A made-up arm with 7 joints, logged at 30 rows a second.
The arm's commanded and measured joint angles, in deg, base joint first. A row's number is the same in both.
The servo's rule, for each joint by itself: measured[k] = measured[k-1] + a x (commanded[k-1-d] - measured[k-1]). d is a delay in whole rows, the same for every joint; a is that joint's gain. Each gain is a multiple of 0.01, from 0.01 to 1. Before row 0 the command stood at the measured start. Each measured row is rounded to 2 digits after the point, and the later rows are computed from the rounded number. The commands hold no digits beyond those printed.
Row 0, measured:
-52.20, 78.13, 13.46, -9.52, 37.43, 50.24, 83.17
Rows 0 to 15, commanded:
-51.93, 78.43, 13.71, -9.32, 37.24, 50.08, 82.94
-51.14, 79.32, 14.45, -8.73, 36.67, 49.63, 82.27
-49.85, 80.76, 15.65, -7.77, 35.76, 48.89, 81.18
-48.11, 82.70, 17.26, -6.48, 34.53, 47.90, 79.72
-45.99, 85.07, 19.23, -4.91, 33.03, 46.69, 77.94
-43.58, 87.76, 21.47, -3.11, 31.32, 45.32, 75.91
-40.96, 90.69, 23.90, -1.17, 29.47, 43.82, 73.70
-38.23, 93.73, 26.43, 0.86, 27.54, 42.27, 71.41
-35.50, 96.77, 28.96, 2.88, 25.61, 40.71, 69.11
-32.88, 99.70, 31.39, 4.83, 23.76, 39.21, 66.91
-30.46, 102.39, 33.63, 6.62, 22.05, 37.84, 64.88
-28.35, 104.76, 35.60, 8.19, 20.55, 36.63, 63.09
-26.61, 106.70, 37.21, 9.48, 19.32, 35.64, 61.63
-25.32, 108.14, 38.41, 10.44, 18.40, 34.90, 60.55
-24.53, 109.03, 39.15, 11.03, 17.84, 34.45, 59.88
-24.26, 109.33, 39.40, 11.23, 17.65, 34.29, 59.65
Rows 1 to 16, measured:
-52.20, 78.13, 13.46, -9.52, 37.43, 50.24, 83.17
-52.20, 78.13, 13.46, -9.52, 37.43, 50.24, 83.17
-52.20, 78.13, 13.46, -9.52, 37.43, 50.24, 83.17
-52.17, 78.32, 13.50, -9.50, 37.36, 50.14, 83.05
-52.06, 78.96, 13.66, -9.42, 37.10, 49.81, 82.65
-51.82, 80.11, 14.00, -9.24, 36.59, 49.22, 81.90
-51.41, 81.77, 14.55, -8.94, 35.81, 48.38, 80.79
-50.81, 83.88, 15.35, -8.50, 34.75, 47.30, 79.34
-50.01, 86.36, 16.39, -7.91, 33.45, 46.03, 77.59
-49.01, 89.13, 17.67, -7.17, 31.94, 44.62, 75.61
-47.82, 92.07, 19.16, -6.29, 30.27, 43.12, 73.47
-46.46, 95.08, 20.83, -5.28, 28.50, 41.58, 71.25
-44.97, 98.04, 22.63, -4.17, 26.70, 40.06, 69.04
-43.37, 100.82, 24.50, -2.98, 24.93, 38.64, 66.92
-41.72, 103.34, 26.39, -1.75, 23.27, 37.35, 64.97
-40.06, 105.49, 28.23, -0.51, 21.77, 36.26, 63.27
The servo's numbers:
d 3
a 0.11 0.64 0.17 0.11 0.38 0.64 0.51

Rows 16 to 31, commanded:
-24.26, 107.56, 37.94, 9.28, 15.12, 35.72, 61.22
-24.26, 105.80, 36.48, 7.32, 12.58, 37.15, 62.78
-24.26, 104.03, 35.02, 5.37, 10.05, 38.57, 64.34
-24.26, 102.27, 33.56, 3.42, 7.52, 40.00, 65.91
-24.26, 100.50, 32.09, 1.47, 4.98, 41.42, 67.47
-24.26, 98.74, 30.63, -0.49, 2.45, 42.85, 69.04
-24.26, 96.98, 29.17, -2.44, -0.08, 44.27, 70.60
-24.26, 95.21, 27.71, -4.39, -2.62, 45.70, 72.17
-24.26, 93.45, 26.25, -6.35, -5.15, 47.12, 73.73
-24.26, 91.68, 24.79, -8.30, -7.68, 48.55, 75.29
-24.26, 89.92, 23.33, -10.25, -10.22, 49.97, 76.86
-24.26, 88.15, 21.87, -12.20, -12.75, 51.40, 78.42
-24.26, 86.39, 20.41, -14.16, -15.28, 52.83, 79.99
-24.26, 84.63, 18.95, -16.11, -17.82, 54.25, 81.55
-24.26, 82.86, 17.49, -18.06, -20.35, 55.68, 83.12
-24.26, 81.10, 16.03, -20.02, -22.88, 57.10, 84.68
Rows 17 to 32, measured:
-38.44, 107.19, 29.96, 0.69, 20.49, 35.39, 61.88
-36.91, 108.37, 31.52, 1.83, 19.48, 34.79, 60.86
-35.52, 108.98, 32.86, 2.86, 18.78, 34.47, 60.24
-34.28, 108.07, 33.72, 3.57, 17.39, 35.27, 60.74
-33.18, 106.62, 34.19, 3.98, 15.56, 36.47, 61.78
-32.20, 104.96, 34.33, 4.13, 13.47, 37.81, 63.09
-31.33, 103.24, 34.20, 4.05, 11.21, 39.21, 64.53
-30.55, 101.49, 33.84, 3.77, 8.84, 40.62, 66.03
-29.86, 99.73, 33.29, 3.30, 6.41, 42.05, 67.57
-29.24, 97.97, 32.59, 2.67, 3.94, 43.47, 69.12
-28.69, 96.20, 31.76, 1.89, 1.45, 44.90, 70.68
-28.20, 94.44, 30.82, 0.98, -1.06, 46.32, 72.24
-27.77, 92.67, 29.79, -0.04, -3.58, 47.75, 73.80
-27.38, 90.91, 28.69, -1.16, -6.10, 49.17, 75.36
-27.04, 89.14, 27.53, -2.37, -8.63, 50.60, 76.92
-26.73, 87.38, 26.32, -3.67, -11.16, 52.03, 78.49

